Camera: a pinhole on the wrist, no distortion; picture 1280 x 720 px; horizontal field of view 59.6 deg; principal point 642.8 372.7 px. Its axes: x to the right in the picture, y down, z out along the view. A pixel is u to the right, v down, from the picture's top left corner.
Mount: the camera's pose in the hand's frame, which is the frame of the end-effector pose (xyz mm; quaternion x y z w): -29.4 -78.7 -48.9 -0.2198 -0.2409 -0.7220 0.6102
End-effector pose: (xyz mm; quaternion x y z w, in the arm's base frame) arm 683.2 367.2 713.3 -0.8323 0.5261 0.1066 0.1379
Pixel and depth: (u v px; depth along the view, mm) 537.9 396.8 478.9
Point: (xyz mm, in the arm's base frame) 447.0 369.0 401.1
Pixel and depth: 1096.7 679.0 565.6
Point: 644.5 441.3 156.9
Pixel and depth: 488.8 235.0 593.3
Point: 313.6 407.1 354.7
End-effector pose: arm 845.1 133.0 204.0 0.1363 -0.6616 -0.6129 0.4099
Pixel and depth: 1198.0 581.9 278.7
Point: 650.0 305.2 209.2
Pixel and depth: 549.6 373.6 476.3
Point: 717.3 403.9 452.6
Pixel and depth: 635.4 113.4 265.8
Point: 818.7 318.3 273.7
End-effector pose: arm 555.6 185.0 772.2 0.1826 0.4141 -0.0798 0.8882
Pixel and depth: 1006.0 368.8 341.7
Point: 746.5 114.5 984.8
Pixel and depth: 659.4 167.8 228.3
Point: 623.8 193.8 915.9
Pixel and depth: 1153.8 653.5 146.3
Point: 619.8 100.1 825.7
